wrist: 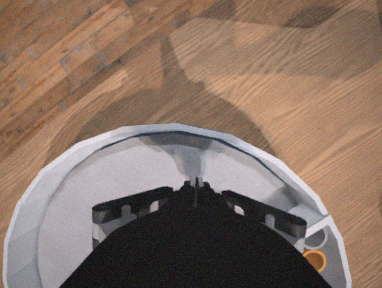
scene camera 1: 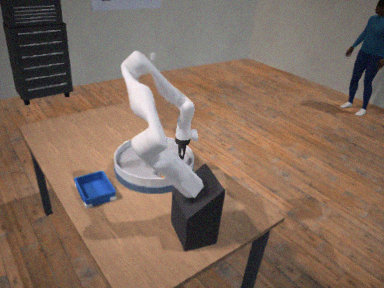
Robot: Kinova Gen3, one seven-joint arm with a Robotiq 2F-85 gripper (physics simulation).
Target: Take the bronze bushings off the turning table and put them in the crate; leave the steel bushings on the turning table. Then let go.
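Places are measured from the arm's base along level axes (x right, y ahead, z up), in centimetres.
Pixels of known places: gripper, fingertip midpoint: (wrist: 196, 185); arm's base at its link origin: (scene camera 1: 192, 187).
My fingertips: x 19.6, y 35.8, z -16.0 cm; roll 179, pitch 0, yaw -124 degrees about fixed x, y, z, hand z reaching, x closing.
Ahead of a thing's pixels: the offset from my fingertips to its middle. Level surfaces: height alone.
The turning table (scene camera 1: 135, 181) (wrist: 21, 225) is a round, white-walled tray with a blue base. In the wrist view a bronze bushing @(dx -14.3, dy -7.0, dz +0.0 cm) (wrist: 324, 260), an orange ring, stands inside it at the lower right. A grey steel bushing @(dx -11.4, dy -8.5, dz +0.0 cm) (wrist: 316, 247) is right beside it, next to a white divider. Both are partly hidden by the gripper. My gripper (scene camera 1: 181, 156) (wrist: 196, 185) is shut with nothing between its fingers, over the far right part of the turning table. The blue crate @(dx -45.0, dy +6.9, dz -4.0 cm) (scene camera 1: 101, 200) stands on the table, left of the turning table in the scene view, and looks empty.
The arm's black pedestal (scene camera 1: 196, 225) stands near the front right of the wooden table @(dz -6.5 cm) (scene camera 1: 130, 250). The arm passes over the turning table and hides part of it. A dark tool cabinet (scene camera 1: 42, 60) and a person (scene camera 1: 369, 57) stand beyond the table.
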